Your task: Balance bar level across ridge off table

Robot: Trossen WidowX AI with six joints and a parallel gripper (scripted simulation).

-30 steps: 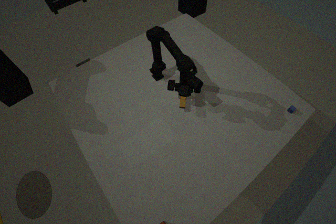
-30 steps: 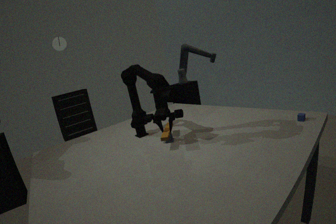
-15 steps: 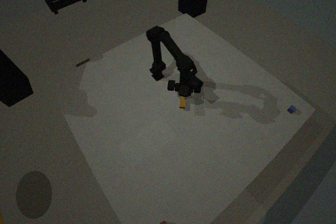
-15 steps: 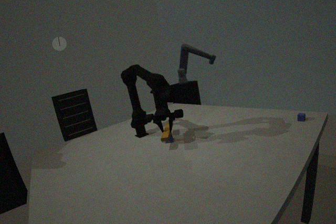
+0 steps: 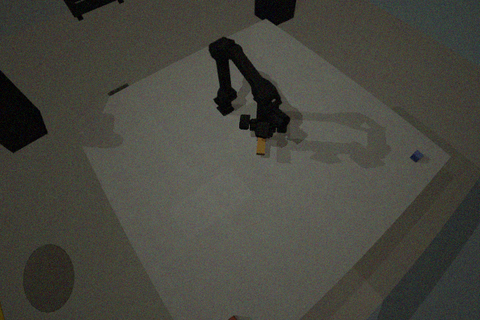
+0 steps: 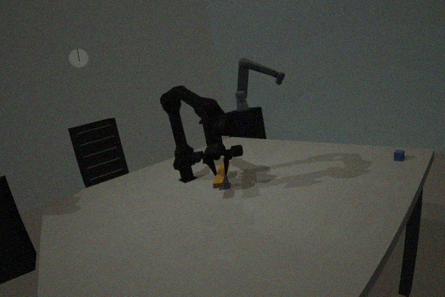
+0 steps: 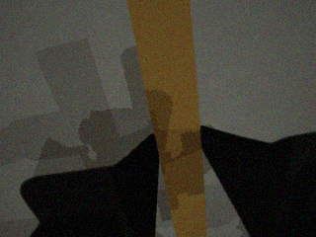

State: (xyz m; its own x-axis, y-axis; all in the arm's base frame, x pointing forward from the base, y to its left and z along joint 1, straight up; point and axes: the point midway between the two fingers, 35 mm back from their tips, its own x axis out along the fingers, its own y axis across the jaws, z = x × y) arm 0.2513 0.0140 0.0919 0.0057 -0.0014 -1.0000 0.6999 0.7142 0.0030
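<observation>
The yellow-orange bar is 2 cm behind my gripper tip and 2 cm to the left of it. The rest, counted from my gripper tip: blue cube 49 cm ahead, 49 cm to the left, 4 cm below.
</observation>
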